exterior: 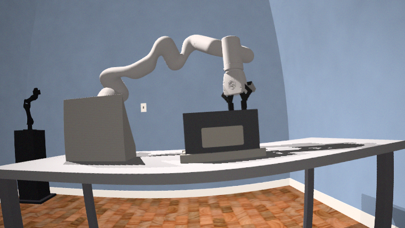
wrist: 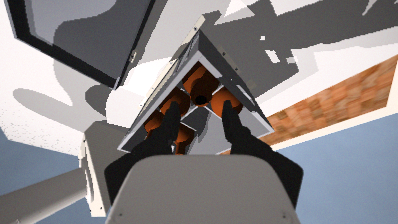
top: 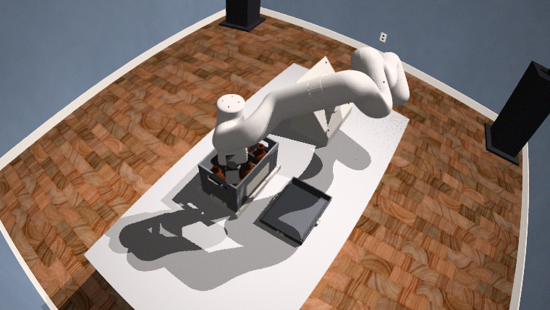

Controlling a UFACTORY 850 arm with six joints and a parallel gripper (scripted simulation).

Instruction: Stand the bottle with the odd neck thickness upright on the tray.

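My hand is 110 mm above the bottle. The rest, counted from my hand: dark grey crate (90 mm behind, 30 mm to the right, 110 mm below); dark tray (70 mm behind, 240 mm to the left, 190 mm below).
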